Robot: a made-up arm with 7 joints.
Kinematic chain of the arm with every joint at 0, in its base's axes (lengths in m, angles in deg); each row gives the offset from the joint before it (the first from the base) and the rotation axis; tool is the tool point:
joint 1: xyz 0 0 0 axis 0 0.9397 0.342
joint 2: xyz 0 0 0 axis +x
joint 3: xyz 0 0 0 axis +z
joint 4: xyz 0.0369 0 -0.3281 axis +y
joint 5: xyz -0.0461 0 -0.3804 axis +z
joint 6: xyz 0 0 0 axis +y
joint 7: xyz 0 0 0 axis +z
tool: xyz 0 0 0
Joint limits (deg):
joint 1: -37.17..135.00
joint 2: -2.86..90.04
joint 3: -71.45..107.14
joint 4: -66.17..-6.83
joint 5: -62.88..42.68
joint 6: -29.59..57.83
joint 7: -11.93..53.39
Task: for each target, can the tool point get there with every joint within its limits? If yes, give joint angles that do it. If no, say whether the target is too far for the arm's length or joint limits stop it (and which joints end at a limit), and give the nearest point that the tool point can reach.
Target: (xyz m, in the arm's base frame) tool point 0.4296 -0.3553 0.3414
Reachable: no: joint limits stop it (at a limit: joint 1, joint 2, joint 4) | nearest point 0.5328 -0.2588 -0.2405 | short by 0.599 m
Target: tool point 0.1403 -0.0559 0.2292
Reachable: no: joint limits stop it (at a limit: joint 1, joint 2, joint 4) | nearest point 0.2983 0.4506 0.3415 | short by 0.542 m
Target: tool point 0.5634 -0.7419 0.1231
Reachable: no: too far | nearest point 0.4553 -0.3506 -0.2802 | short by 0.572 m
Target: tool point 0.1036 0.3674 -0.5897
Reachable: yes | joints 7.27 39.67 -24.85 -33.44 -53.90 -9.63 6.69
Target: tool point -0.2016 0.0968 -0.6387
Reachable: yes | joints 39.78 23.57 -33.49 -50.30 3.16 49.97 -3.78
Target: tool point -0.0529 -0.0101 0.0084
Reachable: no: joint limits stop it (at a limit: joint 4) | nearest point -0.6204 -0.1185 0.0985 | short by 0.585 m
